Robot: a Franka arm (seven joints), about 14 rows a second.
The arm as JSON. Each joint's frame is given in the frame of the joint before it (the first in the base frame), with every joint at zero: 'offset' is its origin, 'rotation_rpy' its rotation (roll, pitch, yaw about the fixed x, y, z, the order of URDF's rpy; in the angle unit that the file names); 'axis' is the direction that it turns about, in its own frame. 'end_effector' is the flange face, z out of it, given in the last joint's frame.
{
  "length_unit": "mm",
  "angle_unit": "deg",
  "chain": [
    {
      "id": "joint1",
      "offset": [
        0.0,
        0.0,
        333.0
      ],
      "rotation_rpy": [
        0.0,
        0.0,
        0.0
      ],
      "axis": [
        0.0,
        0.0,
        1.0
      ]
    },
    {
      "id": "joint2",
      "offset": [
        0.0,
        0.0,
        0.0
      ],
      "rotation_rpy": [
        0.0,
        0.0,
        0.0
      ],
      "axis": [
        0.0,
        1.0,
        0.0
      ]
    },
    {
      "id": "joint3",
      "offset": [
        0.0,
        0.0,
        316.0
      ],
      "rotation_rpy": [
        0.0,
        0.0,
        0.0
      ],
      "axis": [
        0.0,
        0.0,
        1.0
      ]
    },
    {
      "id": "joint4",
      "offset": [
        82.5,
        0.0,
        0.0
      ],
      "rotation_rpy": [
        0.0,
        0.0,
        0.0
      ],
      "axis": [
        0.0,
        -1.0,
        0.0
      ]
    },
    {
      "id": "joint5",
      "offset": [
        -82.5,
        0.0,
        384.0
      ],
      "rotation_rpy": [
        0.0,
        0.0,
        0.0
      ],
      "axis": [
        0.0,
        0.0,
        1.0
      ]
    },
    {
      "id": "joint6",
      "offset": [
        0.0,
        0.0,
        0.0
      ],
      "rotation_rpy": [
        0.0,
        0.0,
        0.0
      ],
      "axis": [
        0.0,
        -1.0,
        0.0
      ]
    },
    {
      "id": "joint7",
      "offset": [
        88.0,
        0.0,
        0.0
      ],
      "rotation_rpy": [
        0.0,
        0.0,
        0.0
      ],
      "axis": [
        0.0,
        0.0,
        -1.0
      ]
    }
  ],
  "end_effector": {
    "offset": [
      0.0,
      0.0,
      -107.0
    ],
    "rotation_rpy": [
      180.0,
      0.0,
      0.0
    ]
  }
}
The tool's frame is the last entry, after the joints.
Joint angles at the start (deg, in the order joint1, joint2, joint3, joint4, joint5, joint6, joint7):
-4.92, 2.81, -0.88, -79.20, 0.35, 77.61, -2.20
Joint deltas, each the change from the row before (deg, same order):
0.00, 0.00, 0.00, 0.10, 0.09, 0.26, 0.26
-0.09, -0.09, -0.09, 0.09, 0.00, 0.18, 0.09
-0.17, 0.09, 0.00, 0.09, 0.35, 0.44, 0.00
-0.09, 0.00, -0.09, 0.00, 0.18, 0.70, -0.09
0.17, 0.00, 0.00, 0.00, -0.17, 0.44, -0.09
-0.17, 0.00, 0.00, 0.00, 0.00, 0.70, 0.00
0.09, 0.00, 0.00, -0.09, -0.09, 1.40, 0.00
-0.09, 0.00, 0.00, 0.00, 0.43, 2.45, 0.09
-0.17, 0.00, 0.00, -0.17, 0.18, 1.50, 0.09
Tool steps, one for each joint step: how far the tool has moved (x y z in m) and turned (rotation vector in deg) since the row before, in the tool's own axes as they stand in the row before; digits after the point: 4 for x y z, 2 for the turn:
0.0004, -0.0002, -0.0012, 0.07, 0.36, 0.24
-0.0004, 0.0017, -0.0018, 0.00, 0.36, 0.27
0.0013, 0.0009, -0.0006, 0.34, 0.45, 0.10
0.0013, 0.0014, -0.0011, 0.16, 0.71, 0.06
0.0009, -0.0012, -0.0007, -0.19, 0.43, -0.23
0.0012, 0.0017, -0.0011, -0.02, 0.70, 0.17
0.0027, -0.0006, -0.0015, -0.14, 1.30, -0.07
0.0045, 0.0002, -0.0039, 0.34, 2.46, 0.13
0.0028, 0.0014, -0.0010, 0.13, 1.34, 0.25

